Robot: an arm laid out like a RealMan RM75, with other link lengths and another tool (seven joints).
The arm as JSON. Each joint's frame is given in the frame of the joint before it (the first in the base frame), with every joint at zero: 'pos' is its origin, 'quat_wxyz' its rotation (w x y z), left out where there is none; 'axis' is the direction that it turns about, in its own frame. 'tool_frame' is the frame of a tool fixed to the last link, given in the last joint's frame.
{
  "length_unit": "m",
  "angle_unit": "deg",
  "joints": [
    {
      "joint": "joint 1",
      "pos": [
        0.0,
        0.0,
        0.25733
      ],
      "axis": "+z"
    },
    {
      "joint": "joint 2",
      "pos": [
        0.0,
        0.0,
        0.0
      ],
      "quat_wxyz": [
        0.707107,
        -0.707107,
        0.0,
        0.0
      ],
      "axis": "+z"
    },
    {
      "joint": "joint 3",
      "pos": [
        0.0,
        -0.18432,
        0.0
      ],
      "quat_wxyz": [
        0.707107,
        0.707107,
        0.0,
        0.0
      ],
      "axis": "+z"
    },
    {
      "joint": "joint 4",
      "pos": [
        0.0,
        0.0,
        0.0
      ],
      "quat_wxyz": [
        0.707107,
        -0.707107,
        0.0,
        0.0
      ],
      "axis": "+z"
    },
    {
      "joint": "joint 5",
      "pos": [
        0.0,
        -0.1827,
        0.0
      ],
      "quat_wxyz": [
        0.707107,
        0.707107,
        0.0,
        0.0
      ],
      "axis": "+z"
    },
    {
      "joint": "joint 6",
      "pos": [
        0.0,
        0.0,
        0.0
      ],
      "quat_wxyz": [
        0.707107,
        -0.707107,
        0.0,
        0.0
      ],
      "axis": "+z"
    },
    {
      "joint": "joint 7",
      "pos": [
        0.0,
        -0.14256,
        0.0
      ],
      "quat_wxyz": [
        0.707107,
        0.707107,
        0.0,
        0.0
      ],
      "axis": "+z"
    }
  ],
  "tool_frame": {
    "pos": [
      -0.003,
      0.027,
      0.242
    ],
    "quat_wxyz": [
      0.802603,
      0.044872,
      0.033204,
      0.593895
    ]
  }
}
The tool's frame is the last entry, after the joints.
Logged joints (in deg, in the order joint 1, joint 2, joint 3, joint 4, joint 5, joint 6, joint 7), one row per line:
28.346, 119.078, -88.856, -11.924, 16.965, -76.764, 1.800
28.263, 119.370, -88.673, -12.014, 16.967, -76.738, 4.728
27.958, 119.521, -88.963, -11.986, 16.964, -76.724, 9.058
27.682, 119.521, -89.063, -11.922, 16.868, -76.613, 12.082
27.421, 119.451, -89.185, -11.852, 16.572, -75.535, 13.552
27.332, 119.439, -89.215, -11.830, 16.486, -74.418, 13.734
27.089, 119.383, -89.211, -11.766, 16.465, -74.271, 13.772
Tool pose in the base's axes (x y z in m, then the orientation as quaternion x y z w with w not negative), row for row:
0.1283, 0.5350, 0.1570, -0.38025, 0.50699, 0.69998, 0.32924
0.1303, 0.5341, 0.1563, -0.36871, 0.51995, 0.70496, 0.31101
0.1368, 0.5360, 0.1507, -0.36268, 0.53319, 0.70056, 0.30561
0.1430, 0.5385, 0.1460, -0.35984, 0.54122, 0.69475, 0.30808
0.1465, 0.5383, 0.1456, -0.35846, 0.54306, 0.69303, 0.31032
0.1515, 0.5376, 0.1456, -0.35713, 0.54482, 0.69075, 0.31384
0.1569, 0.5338, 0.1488, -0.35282, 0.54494, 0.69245, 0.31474
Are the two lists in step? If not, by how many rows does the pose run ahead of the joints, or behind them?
The pose runs 2 rows ahead of the joints: the pose in row i belongs to the joints in row i + 2.
